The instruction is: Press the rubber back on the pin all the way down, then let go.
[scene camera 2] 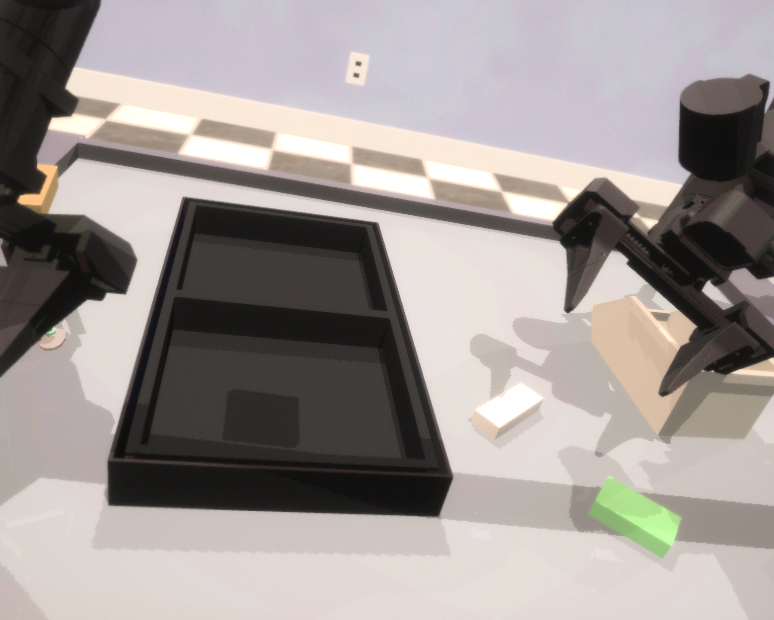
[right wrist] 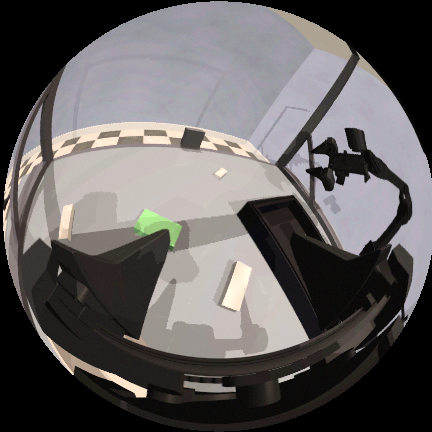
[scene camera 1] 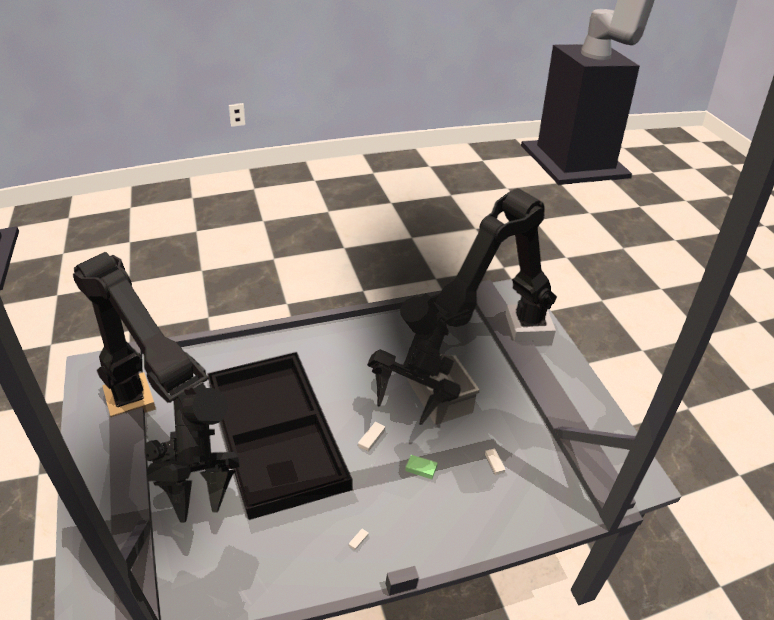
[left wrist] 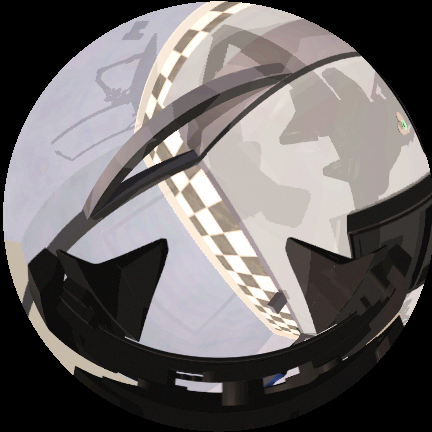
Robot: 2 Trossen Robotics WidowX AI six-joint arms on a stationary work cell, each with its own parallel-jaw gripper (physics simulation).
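Frame: origin at the left arm's base, x left, y back, z up, level; millimetres.
Where they show: left gripper, fingertip midpoint: [right wrist: 308,160] [scene camera 1: 199,517] [left wrist: 228,244]; right gripper, fingertip midpoint: [scene camera 2: 616,352] [right wrist: 233,237] [scene camera 1: 399,415]; left arm's base, origin of the base link: [scene camera 1: 127,393]; right arm's base, origin of the base link: [scene camera 1: 531,317].
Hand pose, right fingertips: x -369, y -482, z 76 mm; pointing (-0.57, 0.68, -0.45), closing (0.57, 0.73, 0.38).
Things, the pixels of their top centre, and the offset from my right fingertips. "*": a spot on its surface instead.
- two-part black tray, middle of its top: [scene camera 2: 285,303] [scene camera 1: 273,422] [right wrist: 320,265] dx +142, dy +215, dz -62 mm
- tan bin, surface spot: [scene camera 2: 629,361] * dx +90, dy -106, dz -76 mm
- green block, middle of its top: [scene camera 2: 638,509] [right wrist: 157,226] [scene camera 1: 421,464] dx -72, dy -15, dz -86 mm
- dark box, middle of its top: [scene camera 1: 402,573] [right wrist: 195,129] [left wrist: 272,309] dx -285, dy +148, dz -43 mm
A small tan disc with a green piece at its middle, seemingly the pin and its rubber back [scene camera 2: 51,338] [left wrist: 402,123], lies on the table left of the black tray; how far the back is down is too small to tell. It does not show in scene camera 1. My left gripper [scene camera 1: 199,514] [left wrist: 228,244] is open and empty, pointing down beside the tray's left side. In scene camera 2 one of its fingers shows above the disc in the picture. My right gripper [scene camera 1: 395,423] [scene camera 2: 615,351] [right wrist: 233,237] is open and empty, over the table beside the tan bin.
The two-part black tray [scene camera 1: 300,501] [scene camera 2: 277,487] stands mid-left. The tan bin [scene camera 1: 455,410] [scene camera 2: 629,361] is under my right gripper. A green block [scene camera 1: 421,466] [scene camera 2: 635,517] [right wrist: 157,223] and white blocks [scene camera 1: 371,437] [scene camera 2: 507,411] [right wrist: 236,287] lie right of the tray. A dark box [scene camera 1: 402,579] stands at the front edge.
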